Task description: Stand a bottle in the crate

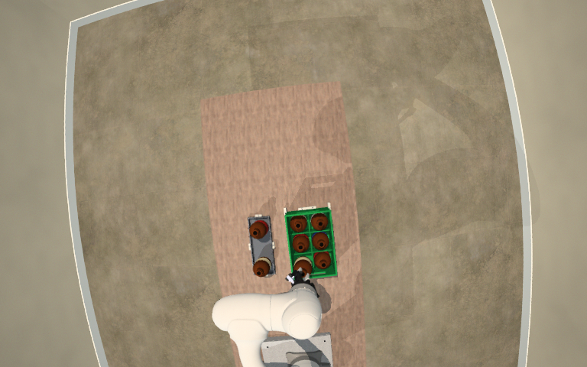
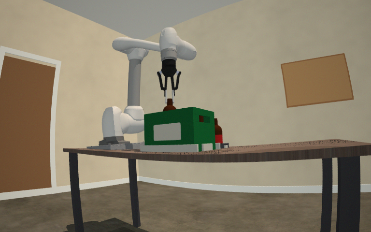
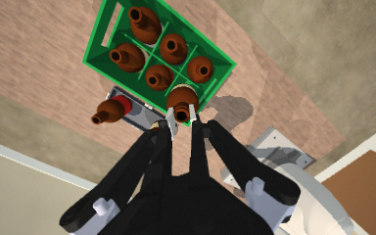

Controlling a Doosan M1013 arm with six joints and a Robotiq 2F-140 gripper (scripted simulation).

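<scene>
Right now my hand is 9 cm short of the green crate, 4 cm to the left of it and 19 cm above it. Also, from my hand: grey tray: 6 cm ahead, 19 cm to the left, 26 cm below.
</scene>
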